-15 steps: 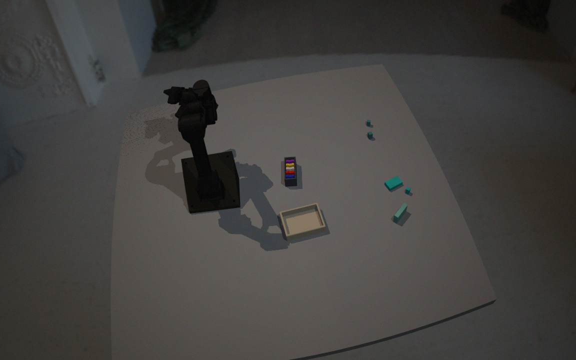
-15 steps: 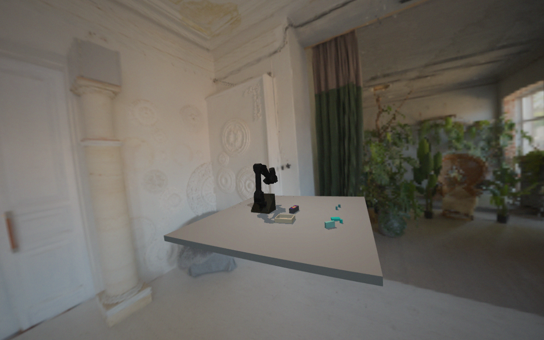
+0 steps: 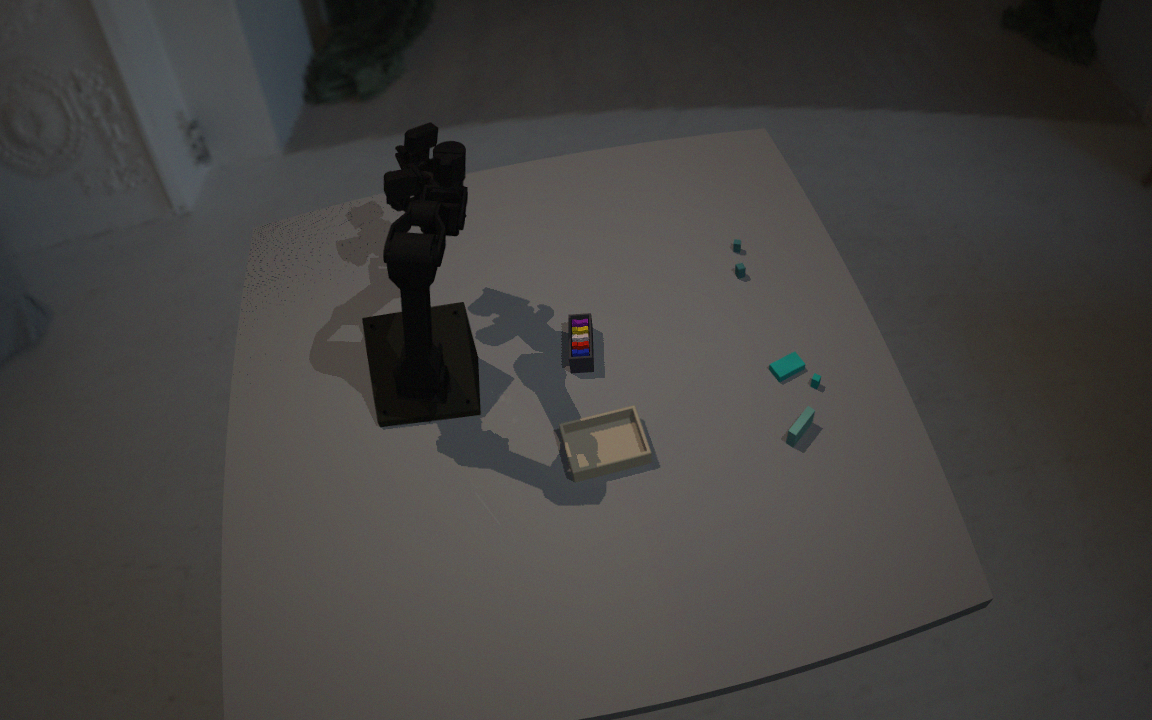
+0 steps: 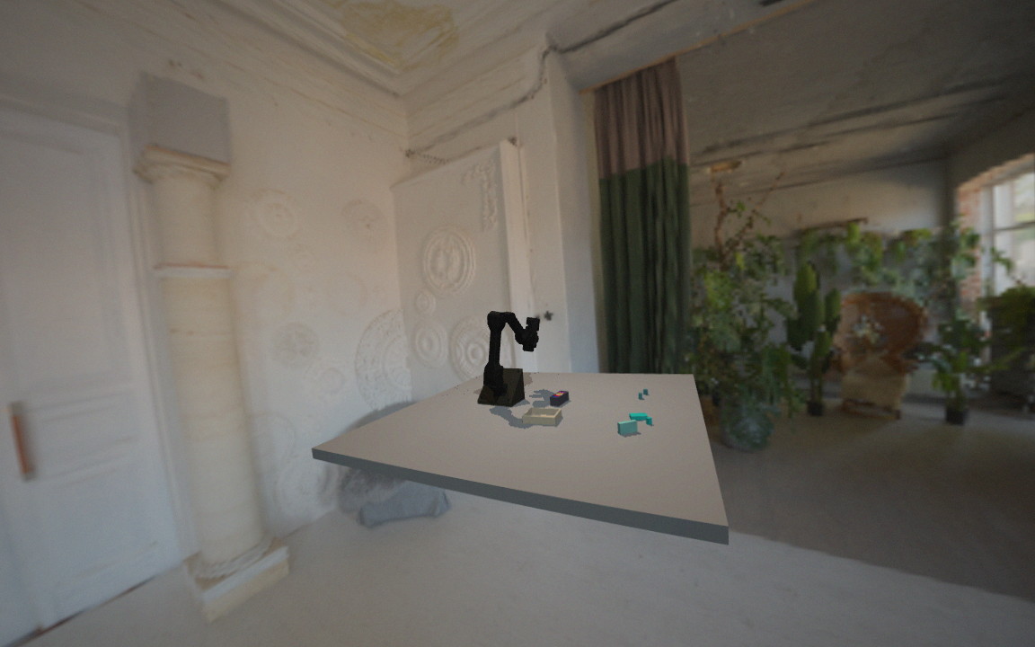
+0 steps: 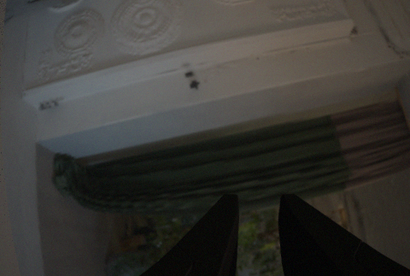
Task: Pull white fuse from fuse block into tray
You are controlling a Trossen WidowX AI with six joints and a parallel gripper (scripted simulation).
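The white fuse is 27 cm ahead of my gripper tip, 34 cm to the right of it and 27 cm below it. Round my gripper tip: yellow fuse 27 cm ahead, 32 cm to the right, 27 cm below; purple fuse 27 cm ahead, 30 cm to the right, 27 cm below; red fuse 26 cm ahead, 36 cm to the right, 27 cm below.
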